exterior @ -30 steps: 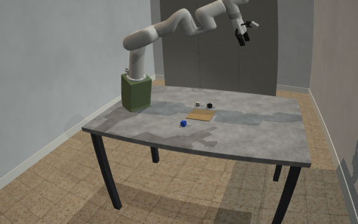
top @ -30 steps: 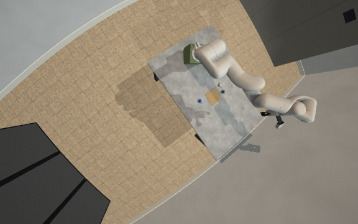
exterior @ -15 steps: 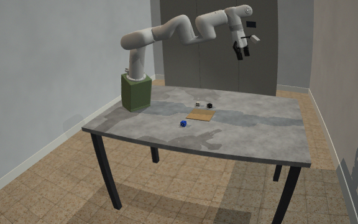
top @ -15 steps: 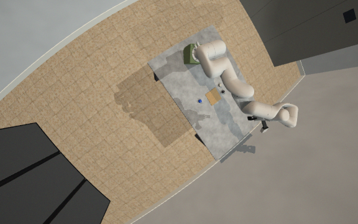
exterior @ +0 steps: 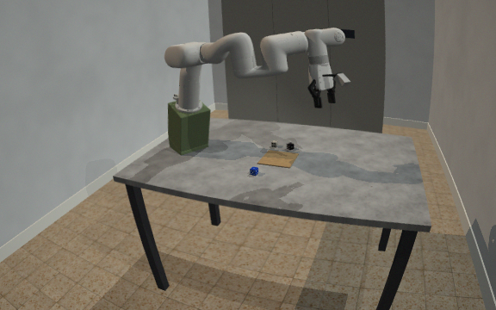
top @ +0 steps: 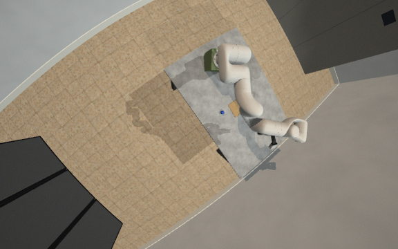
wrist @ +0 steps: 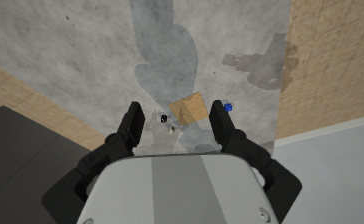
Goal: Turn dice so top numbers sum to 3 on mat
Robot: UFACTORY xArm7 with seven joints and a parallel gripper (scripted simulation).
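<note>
Right now the blue die is 25 cm behind my hand, 12 cm to the right of it and 26 cm below it. From my hand the other things lie so: tan mat (21 cm behind, 4 cm to the left, 27 cm below); then white die (27 cm behind, 16 cm to the left, 26 cm below); then black die (19 cm behind, 16 cm to the left, 26 cm below).
</note>
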